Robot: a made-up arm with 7 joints. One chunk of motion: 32 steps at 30 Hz.
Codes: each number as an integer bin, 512 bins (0 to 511) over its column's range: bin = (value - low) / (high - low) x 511, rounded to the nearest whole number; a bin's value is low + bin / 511 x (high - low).
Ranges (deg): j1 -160..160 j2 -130..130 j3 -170.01..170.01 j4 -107..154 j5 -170.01..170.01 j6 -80.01..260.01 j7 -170.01..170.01
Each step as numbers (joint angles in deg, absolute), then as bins.
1 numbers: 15.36 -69.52 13.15 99.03 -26.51 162.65 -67.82
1 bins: 280 119 275 403 216 365 154
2 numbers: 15.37 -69.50 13.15 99.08 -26.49 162.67 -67.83
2 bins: 280 119 275 403 216 365 154
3 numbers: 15.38 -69.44 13.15 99.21 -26.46 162.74 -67.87
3 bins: 280 119 275 404 216 365 154
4 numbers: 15.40 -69.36 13.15 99.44 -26.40 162.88 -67.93
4 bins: 280 119 275 404 216 365 153
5 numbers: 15.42 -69.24 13.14 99.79 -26.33 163.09 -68.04
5 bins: 280 119 275 405 216 365 153
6 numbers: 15.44 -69.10 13.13 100.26 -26.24 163.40 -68.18
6 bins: 280 120 275 406 216 366 153
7 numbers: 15.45 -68.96 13.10 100.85 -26.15 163.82 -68.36
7 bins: 280 120 275 407 216 366 153
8 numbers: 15.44 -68.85 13.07 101.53 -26.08 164.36 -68.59
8 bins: 280 120 275 408 216 367 152
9 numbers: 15.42 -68.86 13.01 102.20 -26.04 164.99 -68.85
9 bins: 280 120 275 410 216 368 152
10 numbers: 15.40 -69.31 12.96 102.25 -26.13 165.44 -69.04
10 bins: 280 119 275 410 216 369 152
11 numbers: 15.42 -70.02 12.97 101.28 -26.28 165.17 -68.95
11 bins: 280 118 275 408 216 368 152
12 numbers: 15.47 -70.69 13.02 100.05 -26.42 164.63 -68.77
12 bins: 280 117 275 405 216 368 152
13 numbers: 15.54 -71.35 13.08 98.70 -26.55 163.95 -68.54
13 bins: 280 115 275 403 216 367 152
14 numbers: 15.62 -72.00 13.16 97.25 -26.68 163.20 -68.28
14 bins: 280 114 275 400 215 366 153
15 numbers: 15.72 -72.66 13.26 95.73 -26.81 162.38 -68.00
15 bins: 281 113 275 397 215 364 153
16 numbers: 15.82 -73.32 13.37 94.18 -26.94 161.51 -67.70
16 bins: 281 111 276 394 215 363 154
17 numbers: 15.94 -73.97 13.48 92.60 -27.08 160.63 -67.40
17 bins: 281 110 276 391 215 362 154
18 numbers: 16.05 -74.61 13.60 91.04 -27.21 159.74 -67.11
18 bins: 281 109 276 388 215 360 155
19 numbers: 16.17 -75.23 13.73 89.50 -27.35 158.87 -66.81
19 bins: 281 108 276 385 214 359 155
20 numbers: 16.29 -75.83 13.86 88.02 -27.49 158.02 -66.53
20 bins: 282 106 276 382 214 358 156
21 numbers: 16.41 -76.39 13.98 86.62 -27.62 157.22 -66.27
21 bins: 282 105 277 379 214 357 156
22 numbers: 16.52 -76.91 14.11 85.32 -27.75 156.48 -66.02
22 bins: 282 104 277 377 214 355 156
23 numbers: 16.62 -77.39 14.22 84.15 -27.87 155.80 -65.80
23 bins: 282 103 277 374 214 354 157
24 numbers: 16.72 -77.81 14.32 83.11 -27.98 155.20 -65.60
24 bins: 282 103 277 372 213 353 157
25 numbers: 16.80 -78.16 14.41 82.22 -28.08 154.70 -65.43
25 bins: 282 102 277 370 213 353 157
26 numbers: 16.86 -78.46 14.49 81.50 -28.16 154.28 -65.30
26 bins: 282 101 277 369 213 352 157
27 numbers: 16.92 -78.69 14.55 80.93 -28.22 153.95 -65.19
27 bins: 283 101 277 368 213 352 158
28 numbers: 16.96 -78.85 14.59 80.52 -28.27 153.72 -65.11
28 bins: 283 101 277 367 213 351 158
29 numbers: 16.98 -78.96 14.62 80.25 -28.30 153.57 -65.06
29 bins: 283 100 277 367 213 351 158
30 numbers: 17.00 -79.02 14.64 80.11 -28.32 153.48 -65.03
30 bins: 283 100 278 366 213 351 158
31 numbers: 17.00 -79.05 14.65 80.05 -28.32 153.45 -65.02
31 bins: 283 100 278 366 213 351 158
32 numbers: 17.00 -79.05 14.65 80.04 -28.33 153.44 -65.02
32 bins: 283 100 278 366 213 351 158
